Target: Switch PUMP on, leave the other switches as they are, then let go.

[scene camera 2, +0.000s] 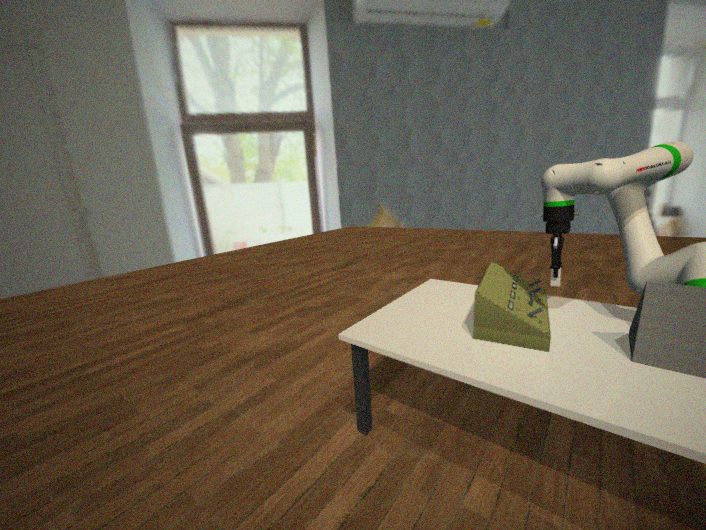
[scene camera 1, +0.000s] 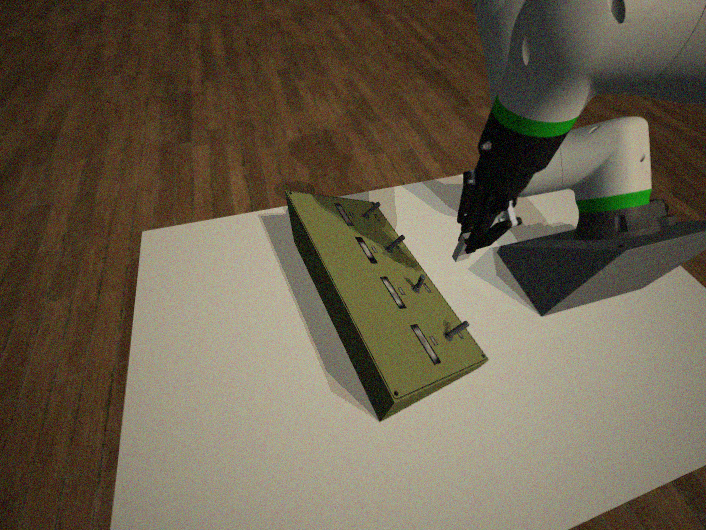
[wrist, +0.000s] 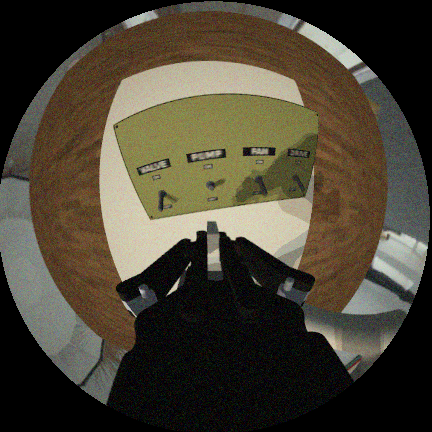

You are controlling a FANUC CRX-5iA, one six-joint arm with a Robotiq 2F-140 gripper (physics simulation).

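Pixels of known places: gripper, fingertip midpoint: [scene camera 2: 555,285] [scene camera 1: 460,257] [wrist: 211,229]; arm's base, link origin: [scene camera 1: 613,234].
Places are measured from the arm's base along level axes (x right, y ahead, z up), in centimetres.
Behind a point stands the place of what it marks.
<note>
The olive sloped switch panel [scene camera 1: 336,256] @(z 1.3, x 11.1, y 63.2 cm) [scene camera 2: 504,328] @(z -9.5, x -17.0, y 52.7 cm) [wrist: 215,120] @(z 0.3, x 4.0, y 60.5 cm) stands on the white table. The PUMP lever [scene camera 1: 419,283] @(z -3.4, x 2.6, y 47.4 cm) [wrist: 211,185] @(z -1.4, x 3.1, y 47.3 cm) is seen nearly end-on in the wrist view and stands at a different angle from the others, tilted toward its ON side. The VALVE lever [scene camera 1: 457,329] @(z -4.0, x -8.9, y 44.5 cm) [wrist: 161,200] @(z -4.2, x -8.4, y 44.5 cm), FAN lever [scene camera 1: 395,243] @(z -4.2, x 14.7, y 47.7 cm) [wrist: 262,185] @(z -3.9, x 14.9, y 47.5 cm) and DRIVE lever [scene camera 1: 371,209] @(z -4.2, x 26.7, y 49.3 cm) [wrist: 298,183] @(z -4.2, x 26.4, y 48.8 cm) lean down toward OFF. My gripper [scene camera 1: 460,251] @(z 2.8, x 2.7, y 39.8 cm) [scene camera 2: 555,278] @(z 2.8, x 2.7, y 39.8 cm) [wrist: 211,229] @(z 2.8, x 2.7, y 39.8 cm) is shut and empty. It hangs apart from the panel, off its lower edge, and touches no lever.
The white table [scene camera 1: 228,456] @(z -15.8, x -14.9, y 91.6 cm) [scene camera 2: 422,308] @(z -15.8, x -0.2, y 92.4 cm) [wrist: 210,75] @(z -15.8, x 3.7, y 95.5 cm) carries the panel and the dark grey arm base [scene camera 1: 570,273] @(z -1.0, x -5.7, y 16.5 cm) [scene camera 2: 672,330] @(z -3.0, x -9.1, y 9.2 cm), which stands behind the gripper on the robot's side. Shadow falls over the FAN and DRIVE end of the panel. Wooden floor surrounds the table.
</note>
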